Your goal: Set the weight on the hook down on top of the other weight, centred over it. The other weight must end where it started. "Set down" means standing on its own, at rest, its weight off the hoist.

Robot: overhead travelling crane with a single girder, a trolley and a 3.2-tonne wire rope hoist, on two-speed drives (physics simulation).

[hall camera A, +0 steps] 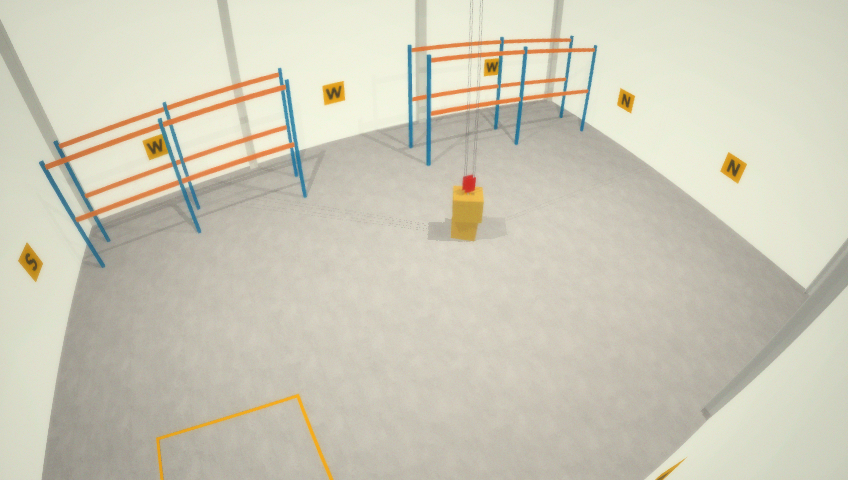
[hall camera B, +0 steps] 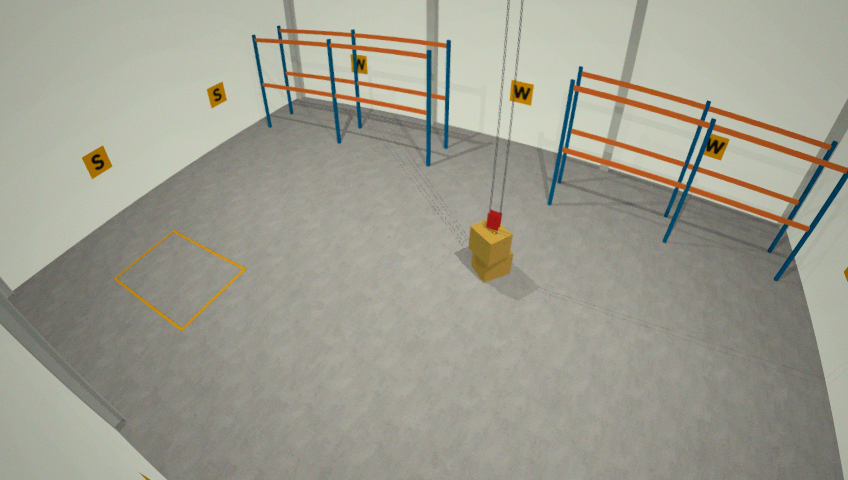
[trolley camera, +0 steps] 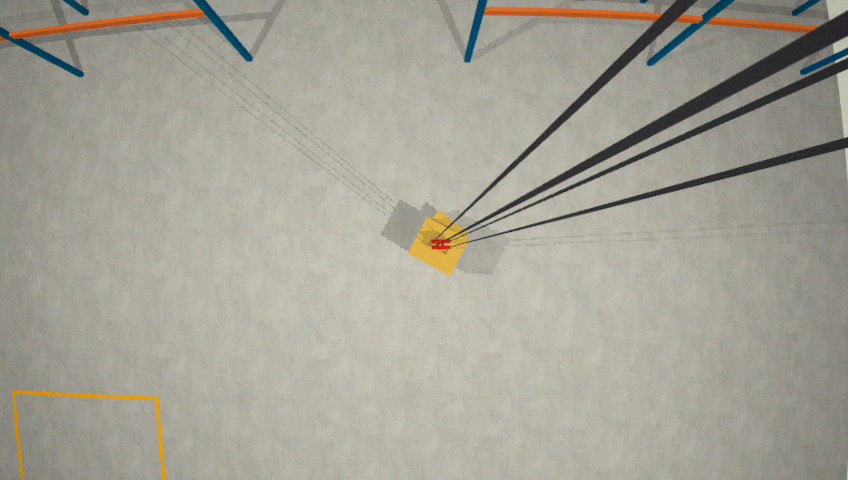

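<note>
The upper yellow weight (hall camera A: pixel 467 208) (hall camera B: pixel 489 245) (trolley camera: pixel 433 255) hangs from the red hook block (hall camera A: pixel 468 183) (hall camera B: pixel 494 220) (trolley camera: pixel 440 244), which is my gripper and is shut on it. The lower yellow weight (hall camera A: pixel 464 231) (hall camera B: pixel 493 269) (trolley camera: pixel 443 218) stands on the floor directly below, largely covered. In the trolley view a strip of the lower weight shows past the upper one's top right edge, and the two are turned differently. In hall camera A the upper weight sits slightly right of the lower. No gap shows between them; whether they touch is hidden.
Two blue and orange racks (hall camera A: pixel 428 110) (hall camera B: pixel 428 107) stand along the W wall, and their lower parts show at the top of the trolley view. A yellow outlined square (hall camera A: pixel 227 416) (hall camera B: pixel 148 303) (trolley camera: pixel 86 394) is marked on the floor away from the weights.
</note>
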